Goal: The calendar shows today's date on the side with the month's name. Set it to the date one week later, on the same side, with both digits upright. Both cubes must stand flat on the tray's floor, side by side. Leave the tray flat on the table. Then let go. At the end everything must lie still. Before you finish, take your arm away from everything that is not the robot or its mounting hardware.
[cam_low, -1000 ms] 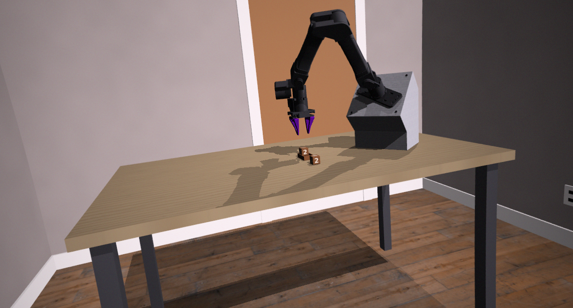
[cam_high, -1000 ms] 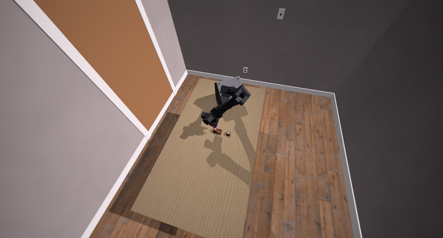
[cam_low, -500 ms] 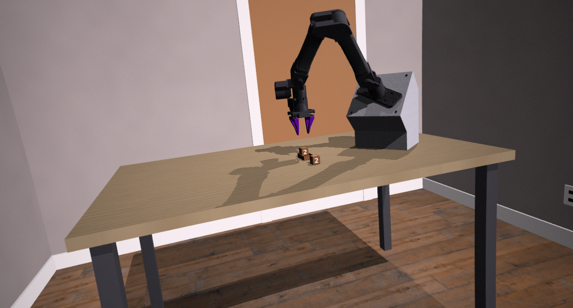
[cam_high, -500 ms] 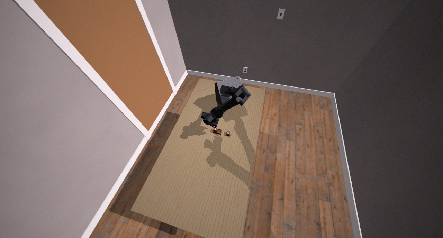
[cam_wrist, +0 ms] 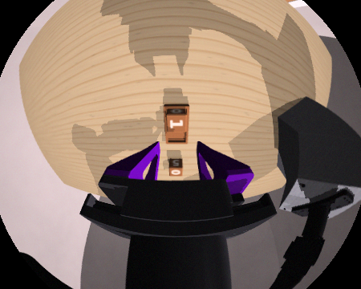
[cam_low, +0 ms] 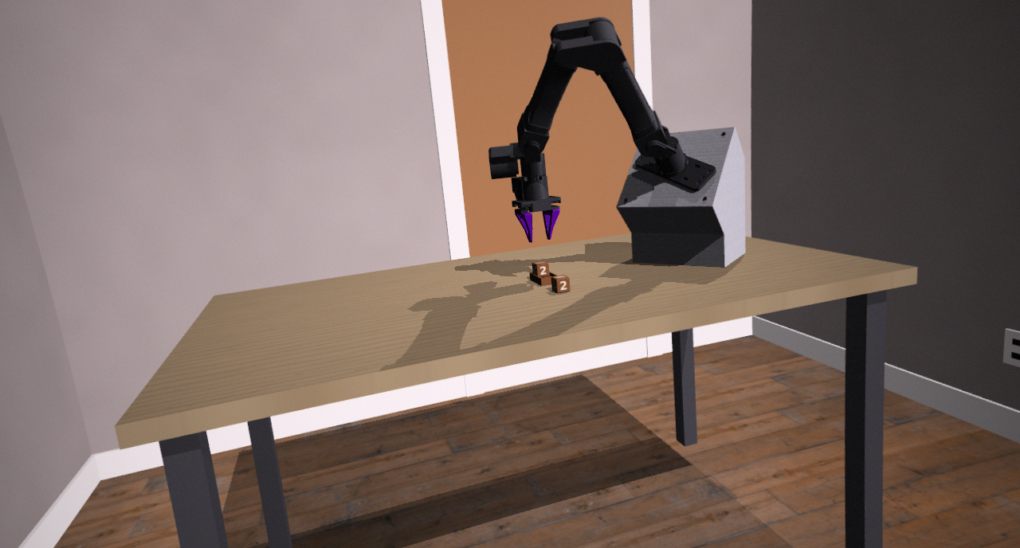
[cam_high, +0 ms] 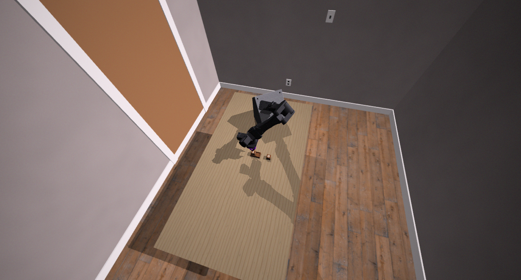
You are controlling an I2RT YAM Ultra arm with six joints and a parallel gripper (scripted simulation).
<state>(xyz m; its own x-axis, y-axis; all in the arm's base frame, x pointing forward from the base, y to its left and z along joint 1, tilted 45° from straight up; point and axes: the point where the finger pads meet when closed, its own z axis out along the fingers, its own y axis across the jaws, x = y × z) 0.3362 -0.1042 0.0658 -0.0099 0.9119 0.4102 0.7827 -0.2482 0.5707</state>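
The brown tray is 10 mm to the left of my hand and 90 mm below it.
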